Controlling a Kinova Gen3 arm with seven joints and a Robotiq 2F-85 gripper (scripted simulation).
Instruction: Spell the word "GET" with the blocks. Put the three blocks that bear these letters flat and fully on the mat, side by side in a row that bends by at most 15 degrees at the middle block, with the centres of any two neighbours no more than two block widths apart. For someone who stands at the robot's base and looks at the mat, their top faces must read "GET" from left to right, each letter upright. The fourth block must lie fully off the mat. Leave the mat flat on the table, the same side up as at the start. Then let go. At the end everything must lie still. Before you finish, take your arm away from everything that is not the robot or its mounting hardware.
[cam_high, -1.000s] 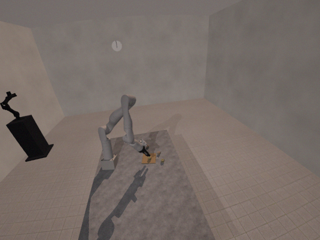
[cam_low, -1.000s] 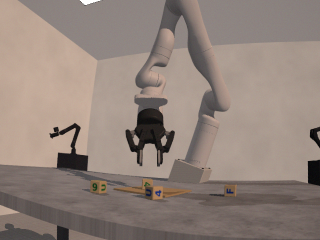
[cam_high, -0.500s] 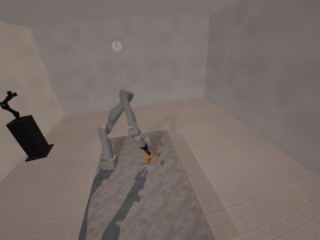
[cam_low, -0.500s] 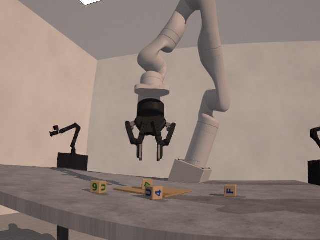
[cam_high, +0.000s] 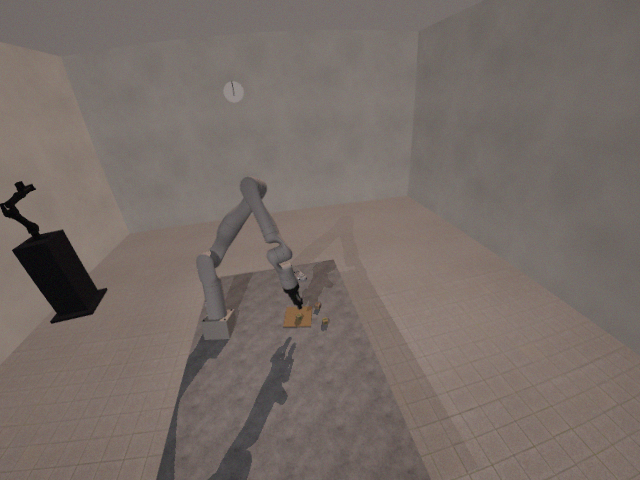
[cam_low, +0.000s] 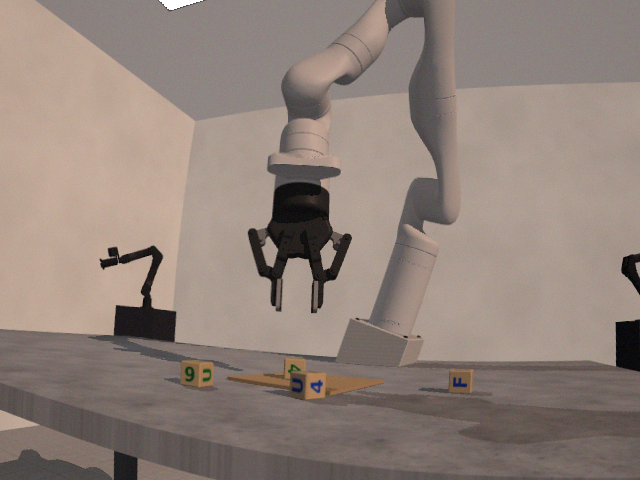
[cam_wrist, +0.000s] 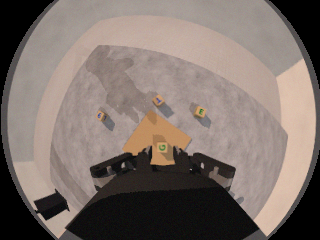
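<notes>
My hand is 2 cm to the right of the mat and 10 cm above it. Round my hand: E block: 11 cm ahead, 8 cm to the right, 9 cm below; F block: 3 cm ahead, 20 cm to the left, 9 cm below.
</notes>
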